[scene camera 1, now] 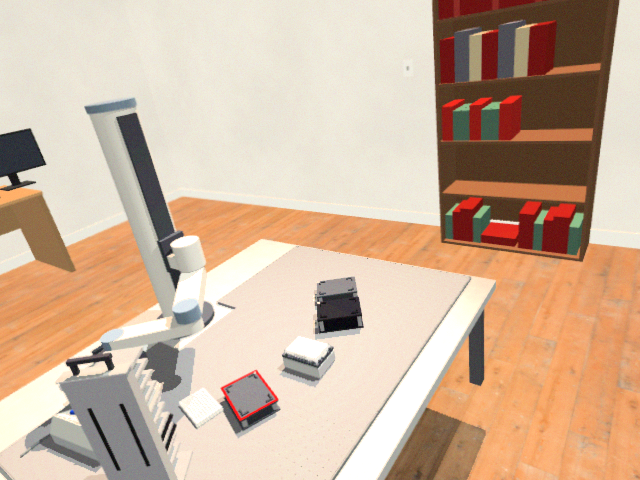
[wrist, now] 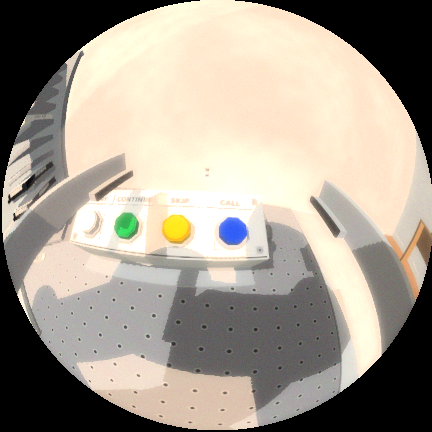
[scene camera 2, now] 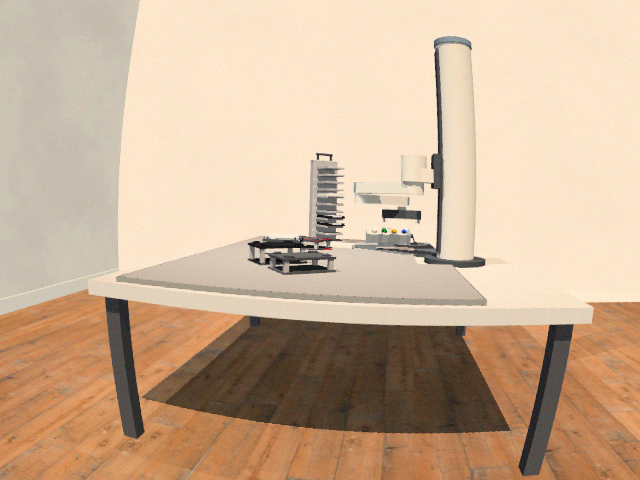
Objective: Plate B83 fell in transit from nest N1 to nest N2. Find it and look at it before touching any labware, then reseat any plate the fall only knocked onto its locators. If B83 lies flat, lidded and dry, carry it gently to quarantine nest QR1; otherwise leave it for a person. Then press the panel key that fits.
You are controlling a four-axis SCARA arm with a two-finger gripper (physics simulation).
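Frame: origin at the arm's base, x ahead, y left, z up, level; centimetres.
Seen in the pictures: gripper, fingertip midpoint: point(wrist: 221, 169) point(scene camera 2: 401, 219); arm's base, origin of the base link: point(scene camera 2: 454, 263).
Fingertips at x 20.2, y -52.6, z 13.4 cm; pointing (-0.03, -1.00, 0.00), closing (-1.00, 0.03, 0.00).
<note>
Offsets run from my fingertips to a thing's middle. Level surfaces: height alone.
My gripper point(scene camera 2: 401, 220) point(wrist: 221, 169) is open and empty, above and in front of the key panel {dx +6.1, dy -1.8, dz -8.0 cm} point(scene camera 1: 72, 436) point(scene camera 2: 387, 238) point(wrist: 204, 232). In the wrist view the panel carries a white key {dx +13.2, dy +1.7, dz -5.8 cm} point(wrist: 90, 223), a green key {dx +8.2, dy +0.8, dz -5.8 cm} point(wrist: 126, 225) marked CONTINUE, a yellow key {dx +3.3, dy +0.0, dz -5.8 cm} point(wrist: 176, 228) marked SKIP and a blue key {dx -1.6, dy -0.8, dz -5.8 cm} point(wrist: 233, 230) marked CALL. A white plate {dx +27.1, dy +22.1, dz -10.9 cm} point(scene camera 1: 200, 407) lies on the mat beside a red-rimmed nest {dx +40.3, dy +30.9, dz -9.9 cm} point(scene camera 1: 250, 395). White labware {dx +46.2, dy +53.2, dz -6.0 cm} point(scene camera 1: 308, 350) sits on a pale block. A black nest {dx +42.6, dy +77.5, dz -8.9 cm} point(scene camera 1: 339, 308) and a grey nest {dx +31.7, dy +92.1, dz -9.6 cm} point(scene camera 1: 336, 286) stand beyond. Plate and nest labels are not readable.
A tall rack {dx +37.0, dy -0.5, dz +10.0 cm} point(scene camera 1: 116, 428) point(scene camera 2: 313, 198) with many shelves stands beside the panel and hides part of it in scene camera 1. The arm's column point(scene camera 1: 124, 206) point(scene camera 2: 455, 155) stands at the table's edge. A perforated mat {dz -12.1 cm} point(scene camera 1: 403, 294) point(scene camera 2: 361, 279) covers much of the table.
</note>
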